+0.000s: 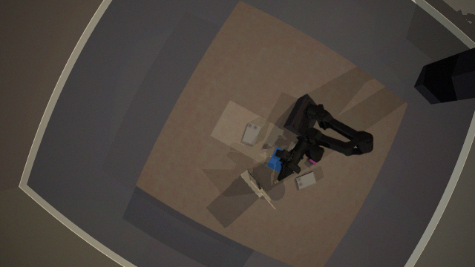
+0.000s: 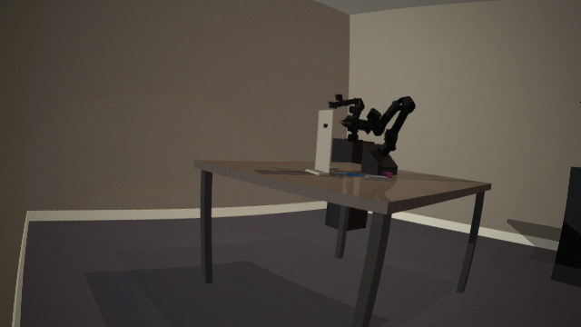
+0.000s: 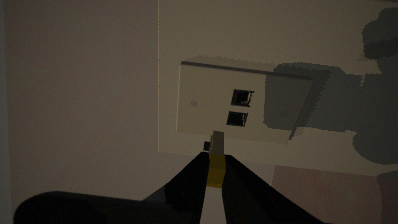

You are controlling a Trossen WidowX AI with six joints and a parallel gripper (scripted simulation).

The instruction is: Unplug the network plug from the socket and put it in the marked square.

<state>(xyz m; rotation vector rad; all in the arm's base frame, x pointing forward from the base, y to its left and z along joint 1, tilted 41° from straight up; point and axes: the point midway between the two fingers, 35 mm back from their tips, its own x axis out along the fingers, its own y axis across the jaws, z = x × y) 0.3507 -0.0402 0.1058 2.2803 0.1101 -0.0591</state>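
Now: the blue marked square 8 cm behind my gripper tip, 2 cm to the left of it and 26 cm below it. Also, from my gripper tip: upright white panel 9 cm ahead, 2 cm to the right, 12 cm below; then network plug right at my gripper tip.
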